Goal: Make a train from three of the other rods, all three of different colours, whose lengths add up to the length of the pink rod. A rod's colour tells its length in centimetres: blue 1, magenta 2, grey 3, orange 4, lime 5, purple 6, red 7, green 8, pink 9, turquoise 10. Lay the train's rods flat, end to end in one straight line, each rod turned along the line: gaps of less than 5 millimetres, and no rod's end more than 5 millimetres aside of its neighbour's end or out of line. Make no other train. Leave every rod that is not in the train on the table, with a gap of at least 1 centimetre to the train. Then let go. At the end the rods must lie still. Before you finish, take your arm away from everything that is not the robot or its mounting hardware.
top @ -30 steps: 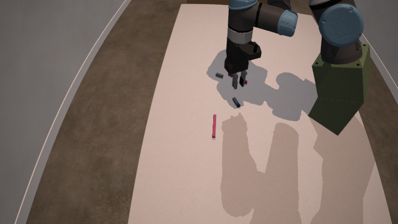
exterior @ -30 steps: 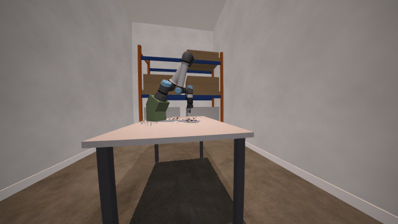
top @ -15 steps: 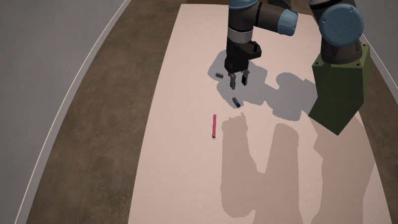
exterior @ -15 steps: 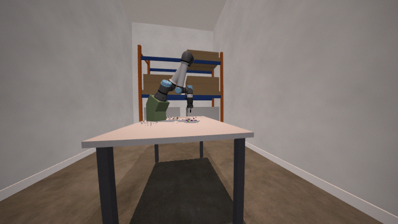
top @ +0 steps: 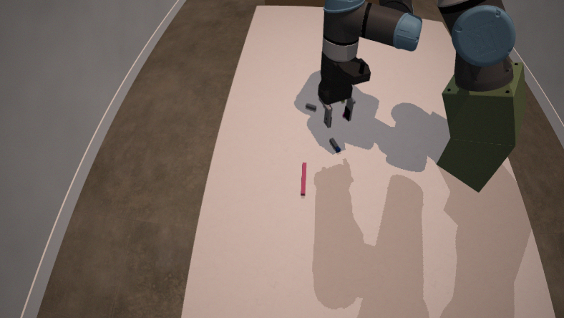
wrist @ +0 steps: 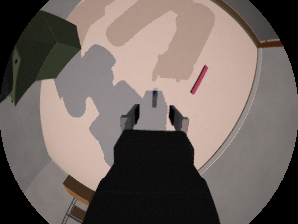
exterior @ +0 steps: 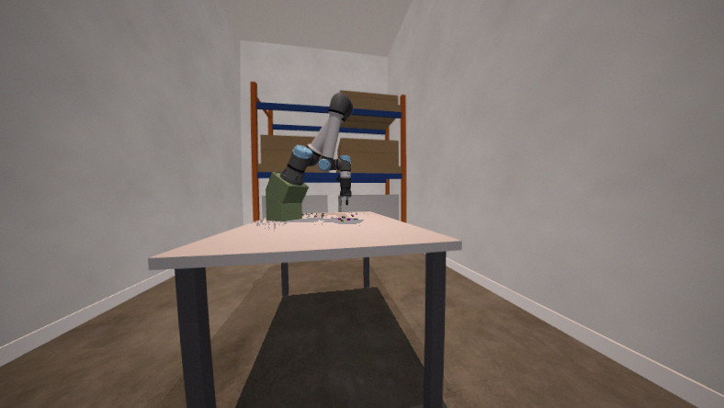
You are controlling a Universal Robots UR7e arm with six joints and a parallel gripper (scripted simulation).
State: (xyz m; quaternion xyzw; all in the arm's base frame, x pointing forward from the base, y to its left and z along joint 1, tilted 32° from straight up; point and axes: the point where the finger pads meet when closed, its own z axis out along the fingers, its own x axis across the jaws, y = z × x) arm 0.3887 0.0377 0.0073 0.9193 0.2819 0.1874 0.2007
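My hand is 190 mm to the left of the lime rod, 100 mm above it and 20 mm past it. Round my hand: pink rod (120 mm to the left, 100 mm below, 70 mm ahead); blue rod (100 mm below, 20 mm to the left, 10 mm behind); magenta rod (110 mm to the right, 100 mm below, 30 mm behind).
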